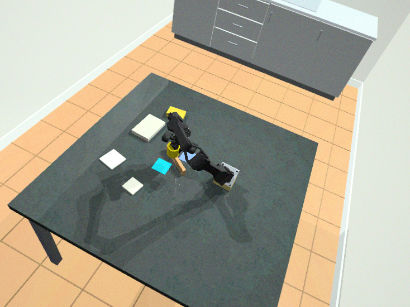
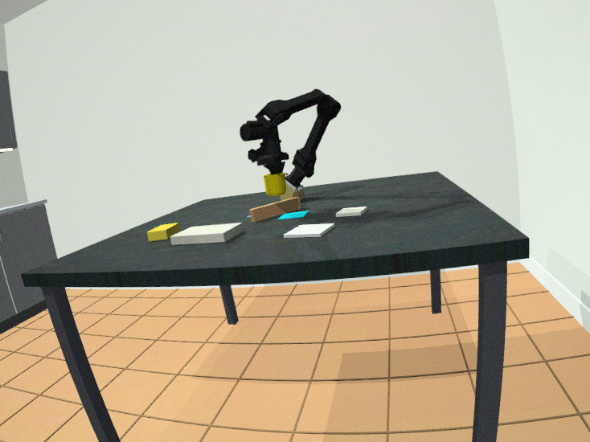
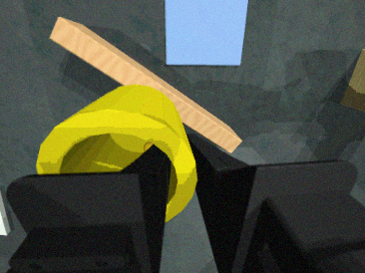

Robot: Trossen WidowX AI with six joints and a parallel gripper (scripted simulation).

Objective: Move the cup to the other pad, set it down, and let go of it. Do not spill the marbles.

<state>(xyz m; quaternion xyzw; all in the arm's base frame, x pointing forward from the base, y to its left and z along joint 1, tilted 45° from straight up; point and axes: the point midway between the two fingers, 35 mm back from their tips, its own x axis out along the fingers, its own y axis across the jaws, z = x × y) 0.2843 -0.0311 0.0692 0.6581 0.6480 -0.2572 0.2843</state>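
The cyan pad is 11 cm below my gripper tip, 6 cm to the left of it and 6 cm ahead of it. From my gripper tip the other things lie so: wooden bar (9 cm below, 1 cm to the right, 1 cm ahead); then pale blue pad (11 cm below, 8 cm to the right, 3 cm behind); then yellow cup (2 cm ahead).
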